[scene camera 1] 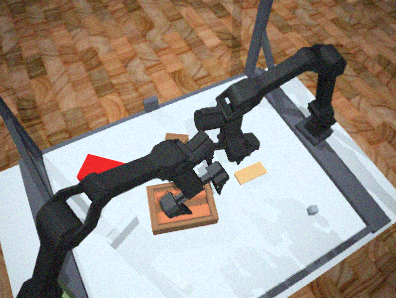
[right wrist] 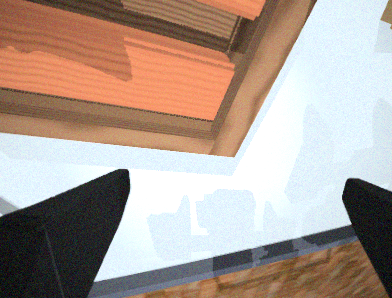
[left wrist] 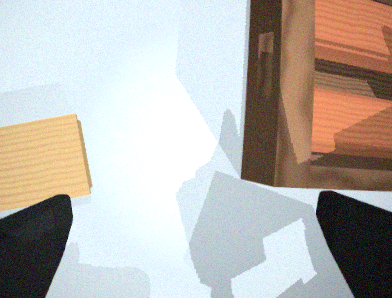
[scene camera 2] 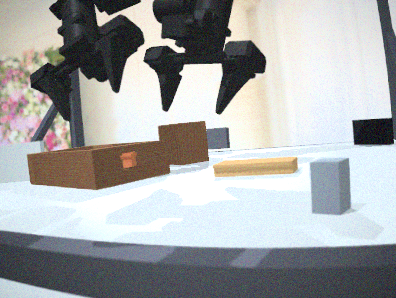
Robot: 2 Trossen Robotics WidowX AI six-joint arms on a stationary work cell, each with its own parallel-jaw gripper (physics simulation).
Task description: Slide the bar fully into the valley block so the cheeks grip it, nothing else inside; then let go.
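Frame: origin at the left arm's base, x ahead, y left, z up, level; metres.
Where they show: left gripper, fingertip midpoint: point(scene camera 1: 223, 166) point(left wrist: 196, 206) point(scene camera 2: 190, 112); right gripper, fingertip midpoint: point(scene camera 1: 205, 203) point(right wrist: 236, 183) point(scene camera 2: 90, 106); left arm's base at its link origin: point(scene camera 1: 315, 127).
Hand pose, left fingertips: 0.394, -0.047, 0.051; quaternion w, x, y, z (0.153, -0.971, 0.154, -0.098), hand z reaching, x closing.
Observation:
Each offset is from my left fingertips to the centre of the thing, as dx, dy, dz.
The valley block @(+0.162, +0.009, -0.062) point(scene camera 1: 213, 215) point(scene camera 2: 65, 167) point(left wrist: 295, 55) point(right wrist: 247, 110) is a brown wooden frame with two orange cheeks and a groove between them. The visible stretches of groove hold no bar; the right gripper partly covers it in scene camera 1. The tan bar @(-0.092, +0.043, -0.079) point(scene camera 1: 250, 173) point(scene camera 2: 256, 166) point(left wrist: 40, 160) lies flat on the table, apart from the block; its corner shows in the right wrist view point(right wrist: 387, 16). My left gripper point(scene camera 1: 224, 161) point(scene camera 2: 192, 110) point(left wrist: 196, 206) is open and empty above the table between bar and block. My right gripper point(scene camera 1: 204, 201) point(scene camera 2: 92, 105) point(right wrist: 236, 183) is open and empty above the block.
A brown block @(+0.064, -0.164, -0.050) point(scene camera 1: 177, 136) point(scene camera 2: 183, 142) stands behind the valley block. A red block @(+0.307, -0.229, -0.072) point(scene camera 1: 102, 166) lies at the left, partly behind the right arm. A small grey block @(-0.166, +0.259, -0.069) point(scene camera 1: 312, 210) point(scene camera 2: 330, 186) stands at the right. The two arms are close together in scene camera 1.

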